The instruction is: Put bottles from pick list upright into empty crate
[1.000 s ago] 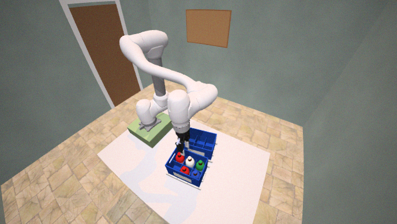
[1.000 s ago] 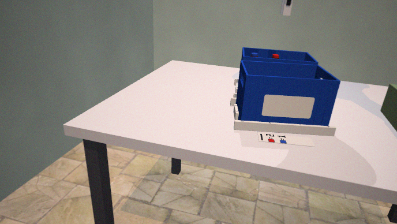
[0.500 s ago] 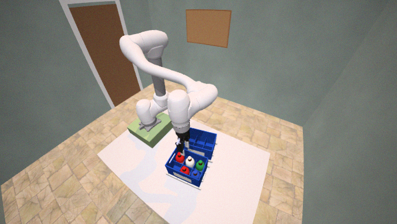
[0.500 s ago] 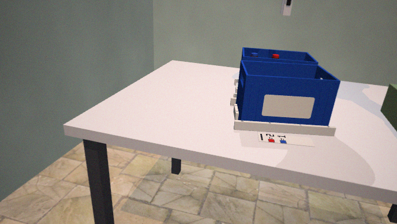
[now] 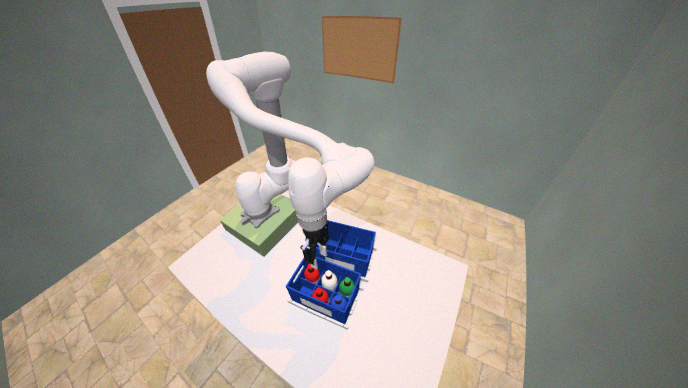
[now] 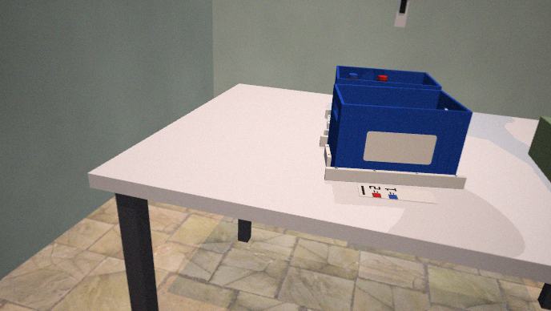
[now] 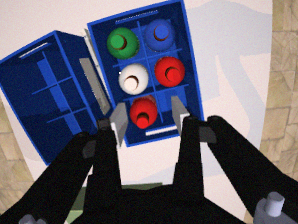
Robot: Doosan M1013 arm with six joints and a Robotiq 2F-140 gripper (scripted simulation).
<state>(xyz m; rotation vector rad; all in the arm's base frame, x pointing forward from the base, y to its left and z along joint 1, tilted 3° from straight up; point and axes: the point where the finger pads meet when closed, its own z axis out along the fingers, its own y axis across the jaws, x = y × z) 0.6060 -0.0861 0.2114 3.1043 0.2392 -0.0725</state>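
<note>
My hand is 26 cm above the white bottle, 4 cm to the right of it and 1 cm short of it. From my hand the other things lie so: blue bottle 26 cm below, 11 cm ahead, 2 cm to the right; then red bottle 26 cm below, 5 cm to the right, 3 cm ahead; then green-label bottle 26 cm below, 9 cm ahead, 7 cm to the left.
</note>
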